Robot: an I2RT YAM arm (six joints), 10 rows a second.
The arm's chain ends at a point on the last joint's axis. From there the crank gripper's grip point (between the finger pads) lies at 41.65 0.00 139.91 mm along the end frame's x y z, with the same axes.
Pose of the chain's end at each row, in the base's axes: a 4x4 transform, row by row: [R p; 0 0 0 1], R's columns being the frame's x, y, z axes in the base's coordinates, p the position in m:
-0.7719, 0.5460, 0.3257, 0.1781; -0.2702, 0.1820, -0.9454, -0.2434; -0.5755, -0.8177, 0.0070, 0.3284; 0, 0, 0, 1
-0.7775, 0.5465, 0.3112, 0.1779; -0.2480, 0.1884, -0.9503, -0.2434; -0.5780, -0.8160, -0.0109, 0.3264; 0, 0, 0, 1
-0.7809, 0.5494, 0.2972, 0.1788; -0.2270, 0.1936, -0.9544, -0.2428; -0.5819, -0.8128, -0.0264, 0.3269; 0, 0, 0, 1
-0.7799, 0.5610, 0.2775, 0.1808; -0.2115, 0.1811, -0.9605, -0.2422; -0.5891, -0.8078, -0.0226, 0.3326; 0, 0, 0, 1
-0.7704, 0.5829, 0.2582, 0.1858; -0.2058, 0.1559, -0.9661, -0.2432; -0.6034, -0.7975, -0.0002, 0.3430; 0, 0, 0, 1
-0.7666, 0.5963, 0.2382, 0.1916; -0.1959, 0.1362, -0.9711, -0.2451; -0.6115, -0.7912, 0.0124, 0.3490; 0, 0, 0, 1
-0.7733, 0.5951, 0.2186, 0.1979; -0.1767, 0.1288, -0.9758, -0.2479; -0.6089, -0.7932, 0.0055, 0.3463; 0, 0, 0, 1
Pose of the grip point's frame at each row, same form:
-0.7719, 0.5460, 0.3257, 0.1915; -0.2702, 0.1820, -0.9454, -0.3869; -0.5755, -0.8177, 0.0070, 0.3054; 0, 0, 0, 1
-0.7775, 0.5465, 0.3112, 0.1891; -0.2480, 0.1884, -0.9503, -0.3867; -0.5780, -0.8160, -0.0109, 0.3008; 0, 0, 0, 1
-0.7809, 0.5494, 0.2972, 0.1879; -0.2270, 0.1936, -0.9544, -0.3858; -0.5819, -0.8128, -0.0264, 0.2990; 0, 0, 0, 1
-0.7799, 0.5610, 0.2775, 0.1871; -0.2115, 0.1811, -0.9605, -0.3854; -0.5891, -0.8078, -0.0226, 0.3049; 0, 0, 0, 1
-0.7704, 0.5829, 0.2582, 0.1898; -0.2058, 0.1559, -0.9661, -0.3869; -0.6034, -0.7975, -0.0002, 0.3178; 0, 0, 0, 1
-0.7666, 0.5963, 0.2382, 0.1930; -0.1959, 0.1362, -0.9711, -0.3891; -0.6115, -0.7912, 0.0124, 0.3253; 0, 0, 0, 1
-0.7733, 0.5951, 0.2186, 0.1963; -0.1767, 0.1288, -0.9758, -0.3918; -0.6089, -0.7932, 0.0055, 0.3217; 0, 0, 0, 1

